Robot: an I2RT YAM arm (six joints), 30 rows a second.
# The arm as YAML. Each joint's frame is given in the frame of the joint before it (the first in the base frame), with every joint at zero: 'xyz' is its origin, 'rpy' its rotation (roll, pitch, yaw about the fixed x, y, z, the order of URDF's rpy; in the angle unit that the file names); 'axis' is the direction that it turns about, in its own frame. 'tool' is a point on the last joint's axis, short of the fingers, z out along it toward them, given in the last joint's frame.
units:
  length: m
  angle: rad
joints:
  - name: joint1
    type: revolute
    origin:
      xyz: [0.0, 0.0, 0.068]
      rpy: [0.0, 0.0, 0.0]
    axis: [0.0, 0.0, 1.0]
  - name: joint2
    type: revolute
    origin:
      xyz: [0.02, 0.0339, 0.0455]
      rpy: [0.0, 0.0, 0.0]
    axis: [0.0, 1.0, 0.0]
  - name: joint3
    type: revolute
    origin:
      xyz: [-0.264, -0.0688, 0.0]
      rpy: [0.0, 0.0, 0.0]
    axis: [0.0, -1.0, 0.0]
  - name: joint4
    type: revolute
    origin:
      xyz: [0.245, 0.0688, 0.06]
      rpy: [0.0, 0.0, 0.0]
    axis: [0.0, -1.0, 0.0]
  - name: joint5
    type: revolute
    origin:
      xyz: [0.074, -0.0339, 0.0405]
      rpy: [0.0, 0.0, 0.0]
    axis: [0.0, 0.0, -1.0]
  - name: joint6
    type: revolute
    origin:
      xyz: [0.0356, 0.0, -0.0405]
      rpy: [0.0, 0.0, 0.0]
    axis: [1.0, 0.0, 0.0]
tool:
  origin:
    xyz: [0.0, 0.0, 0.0]
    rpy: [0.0, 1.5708, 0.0]
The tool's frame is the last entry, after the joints.
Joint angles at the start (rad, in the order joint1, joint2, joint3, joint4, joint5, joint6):
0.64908 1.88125 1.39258 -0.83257 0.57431 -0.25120
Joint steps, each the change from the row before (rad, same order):
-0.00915 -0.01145 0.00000 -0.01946 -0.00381 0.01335
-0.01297 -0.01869 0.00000 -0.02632 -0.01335 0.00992
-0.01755 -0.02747 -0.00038 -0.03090 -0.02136 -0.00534
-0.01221 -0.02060 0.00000 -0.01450 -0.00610 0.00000
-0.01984 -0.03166 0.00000 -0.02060 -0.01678 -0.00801
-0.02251 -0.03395 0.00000 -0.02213 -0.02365 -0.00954
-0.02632 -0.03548 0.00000 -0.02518 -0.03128 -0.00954
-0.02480 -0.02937 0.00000 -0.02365 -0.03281 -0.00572
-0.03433 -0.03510 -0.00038 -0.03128 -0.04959 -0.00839
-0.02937 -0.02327 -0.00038 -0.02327 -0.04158 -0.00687
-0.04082 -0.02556 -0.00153 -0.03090 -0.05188 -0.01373
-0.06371 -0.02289 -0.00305 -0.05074 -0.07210 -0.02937
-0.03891 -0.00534 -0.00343 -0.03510 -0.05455 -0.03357
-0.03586 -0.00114 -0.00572 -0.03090 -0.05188 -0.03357
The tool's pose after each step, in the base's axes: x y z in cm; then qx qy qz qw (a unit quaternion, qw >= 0). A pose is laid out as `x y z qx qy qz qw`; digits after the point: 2 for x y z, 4 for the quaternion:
30.65 20.42 20.56 -0.3741 0.8767 -0.2506 0.1691
30.54 19.80 21.12 -0.3666 0.8823 -0.2455 0.1641
30.36 18.97 21.93 -0.3641 0.8866 -0.2376 0.1579
30.27 18.41 22.58 -0.3584 0.8894 -0.2351 0.1589
30.12 17.54 23.54 -0.3533 0.8931 -0.2282 0.1597
29.92 16.58 24.55 -0.3484 0.8974 -0.2184 0.1603
29.67 15.50 25.56 -0.3427 0.9027 -0.2054 0.1597
29.41 14.54 26.36 -0.3367 0.9083 -0.1916 0.1579
29.07 13.28 27.25 -0.3294 0.9158 -0.1707 0.1537
28.83 12.29 27.81 -0.3231 0.9219 -0.1533 0.1493
28.55 10.97 28.37 -0.3159 0.9289 -0.1321 0.1410
28.23 9.06 28.73 -0.3080 0.9381 -0.1034 0.1198
28.03 7.99 28.66 -0.3112 0.9416 -0.0804 0.1007
27.87 7.05 28.45 -0.3146 0.9439 -0.0571 0.0821

